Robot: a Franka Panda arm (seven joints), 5 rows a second.
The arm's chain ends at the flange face. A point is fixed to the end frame.
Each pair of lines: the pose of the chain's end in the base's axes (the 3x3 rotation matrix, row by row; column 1 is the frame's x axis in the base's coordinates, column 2 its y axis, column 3 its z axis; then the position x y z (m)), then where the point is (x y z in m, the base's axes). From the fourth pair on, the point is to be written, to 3 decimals.
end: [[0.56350 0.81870 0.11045], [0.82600 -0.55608 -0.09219], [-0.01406 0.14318 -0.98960]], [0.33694 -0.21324 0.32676]
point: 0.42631 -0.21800 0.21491
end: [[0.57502 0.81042 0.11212], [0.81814 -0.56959 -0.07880], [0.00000 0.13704 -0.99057]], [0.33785 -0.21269 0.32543]
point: 0.42748 -0.21702 0.21377
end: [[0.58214 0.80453 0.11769], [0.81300 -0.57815 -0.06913], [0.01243 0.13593 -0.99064]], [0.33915 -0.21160 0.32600]
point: 0.42944 -0.21551 0.21486
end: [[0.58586 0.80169 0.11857], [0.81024 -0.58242 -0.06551], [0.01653 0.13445 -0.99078]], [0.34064 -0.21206 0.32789]
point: 0.431 -0.216 0.217
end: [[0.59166 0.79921 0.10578], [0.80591 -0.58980 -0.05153], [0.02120 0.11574 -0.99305]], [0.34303 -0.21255 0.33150]
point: 0.432 -0.215 0.219
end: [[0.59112 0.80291 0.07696], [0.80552 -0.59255 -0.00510], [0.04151 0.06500 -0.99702]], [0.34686 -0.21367 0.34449]
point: 0.433 -0.211 0.230
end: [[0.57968 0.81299 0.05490], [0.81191 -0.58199 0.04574], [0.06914 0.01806 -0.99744]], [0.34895 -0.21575 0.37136]
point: 0.432 -0.206 0.255
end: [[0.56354 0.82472 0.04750], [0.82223 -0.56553 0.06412], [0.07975 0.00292 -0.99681]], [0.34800 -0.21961 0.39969]
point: 0.430 -0.206 0.283
